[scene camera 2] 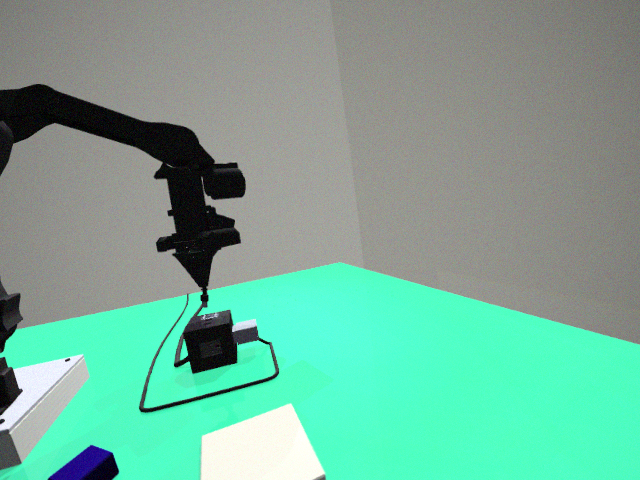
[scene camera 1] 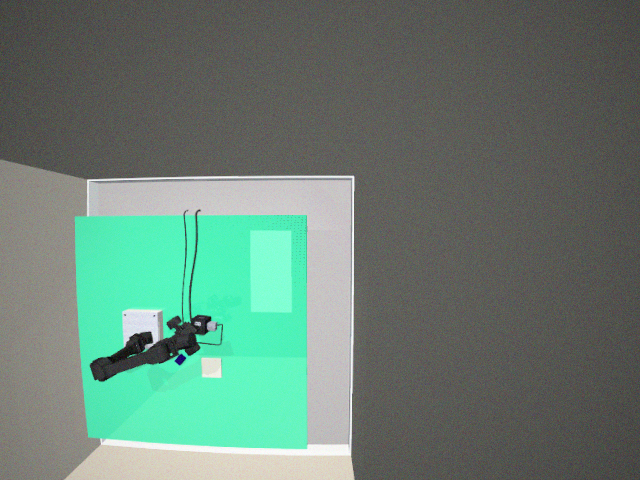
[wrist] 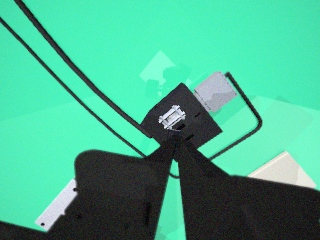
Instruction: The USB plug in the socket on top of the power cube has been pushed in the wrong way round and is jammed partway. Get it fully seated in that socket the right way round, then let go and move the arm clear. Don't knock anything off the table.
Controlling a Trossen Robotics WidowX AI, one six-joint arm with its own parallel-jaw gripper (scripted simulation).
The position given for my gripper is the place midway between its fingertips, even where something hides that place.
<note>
My gripper (scene camera 2: 203, 287) carries a black USB plug. Further things: a cream pad (wrist: 283, 168) and a black power cube (scene camera 2: 209, 342).
My gripper also shows in the wrist view (wrist: 176, 143).
</note>
